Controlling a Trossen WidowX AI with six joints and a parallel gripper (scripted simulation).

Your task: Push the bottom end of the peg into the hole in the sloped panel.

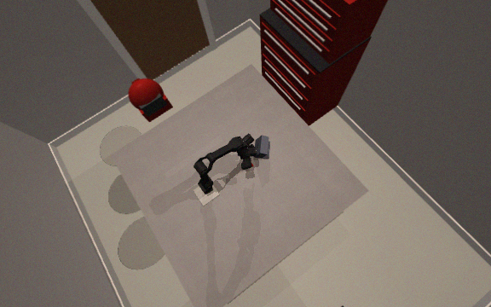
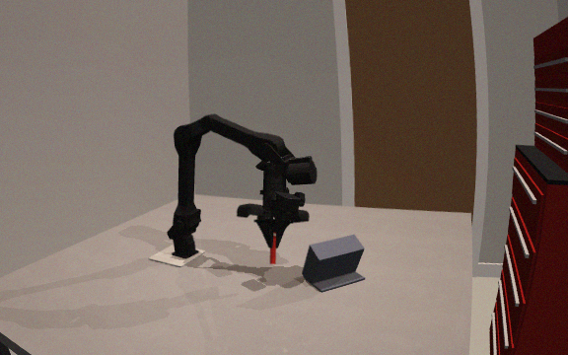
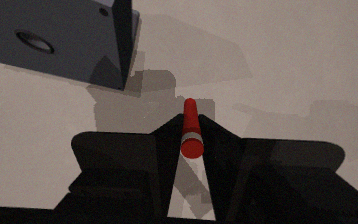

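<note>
Now: the grey sloped panel 13 cm ahead of my gripper tip, 8 cm to the left of it and 5 cm below it. The rest, counted from my gripper tip: red peg: 1 cm to the left, 1 cm above.
</note>
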